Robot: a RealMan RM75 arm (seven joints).
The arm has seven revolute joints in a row. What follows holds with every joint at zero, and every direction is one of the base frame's.
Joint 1 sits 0.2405 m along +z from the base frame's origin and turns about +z.
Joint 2 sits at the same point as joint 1 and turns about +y.
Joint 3 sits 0.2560 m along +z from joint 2 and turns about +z.
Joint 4 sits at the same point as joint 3 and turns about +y.
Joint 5 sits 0.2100 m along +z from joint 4 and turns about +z.
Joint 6 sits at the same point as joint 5 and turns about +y.
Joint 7 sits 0.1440 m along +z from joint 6 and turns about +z.
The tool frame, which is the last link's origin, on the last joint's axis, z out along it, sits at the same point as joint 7; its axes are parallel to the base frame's.
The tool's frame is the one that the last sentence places.
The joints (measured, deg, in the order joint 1, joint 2, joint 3, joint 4, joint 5, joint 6, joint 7), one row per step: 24.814, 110.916, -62.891, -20.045, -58.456, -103.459, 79.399; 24.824, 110.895, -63.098, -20.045, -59.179, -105.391, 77.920; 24.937, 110.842, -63.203, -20.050, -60.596, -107.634, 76.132; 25.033, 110.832, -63.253, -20.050, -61.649, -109.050, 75.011; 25.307, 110.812, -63.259, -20.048, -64.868, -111.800, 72.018; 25.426, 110.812, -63.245, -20.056, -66.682, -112.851, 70.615; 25.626, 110.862, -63.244, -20.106, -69.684, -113.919, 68.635
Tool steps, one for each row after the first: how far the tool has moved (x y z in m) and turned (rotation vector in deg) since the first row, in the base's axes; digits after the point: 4 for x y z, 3 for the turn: -0.0024, -0.0048, -0.0006, 0.186, -0.330, 2.478; -0.0050, -0.0105, -0.0017, 0.165, -0.999, 5.541; -0.0066, -0.0142, -0.0027, 0.025, -1.432, 7.513; -0.0091, -0.0225, -0.0065, -0.398, -3.090, 11.945; -0.0097, -0.0263, -0.0089, -0.790, -4.068, 13.883; -0.0099, -0.0314, -0.0135, -1.647, -5.810, 16.462
